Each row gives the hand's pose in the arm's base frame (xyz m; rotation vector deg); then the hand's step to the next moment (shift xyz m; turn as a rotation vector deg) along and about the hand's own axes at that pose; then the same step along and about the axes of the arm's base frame.
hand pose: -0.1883 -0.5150 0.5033 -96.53 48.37 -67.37
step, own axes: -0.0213 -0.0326 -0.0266 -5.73 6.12 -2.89
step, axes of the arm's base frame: -0.0306 0.0235 0.0271 -4.81 1.97 -7.18
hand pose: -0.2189 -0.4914 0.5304 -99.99 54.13 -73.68
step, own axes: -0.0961 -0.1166 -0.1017 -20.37 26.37 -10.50
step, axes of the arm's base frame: -0.1051 0.1217 0.0856 -17.91 4.94 -29.59
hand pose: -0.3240 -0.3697 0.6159 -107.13 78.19 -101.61
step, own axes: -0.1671 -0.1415 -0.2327 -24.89 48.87 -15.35
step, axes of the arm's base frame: -0.1117 0.2959 0.0455 -31.68 -1.94 -47.28
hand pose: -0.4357 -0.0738 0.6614 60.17 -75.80 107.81
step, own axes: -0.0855 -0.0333 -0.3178 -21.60 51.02 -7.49
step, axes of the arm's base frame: -0.0124 0.3087 -0.1182 -33.06 -9.96 -43.97
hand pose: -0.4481 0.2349 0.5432 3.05 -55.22 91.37
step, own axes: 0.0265 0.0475 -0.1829 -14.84 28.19 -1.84
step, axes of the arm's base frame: 0.0373 0.1331 -0.1315 -18.50 -9.21 -24.32
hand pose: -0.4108 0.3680 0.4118 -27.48 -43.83 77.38
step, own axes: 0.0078 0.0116 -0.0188 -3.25 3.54 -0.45
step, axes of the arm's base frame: 0.0061 0.0119 -0.0192 -2.22 -2.48 -3.50
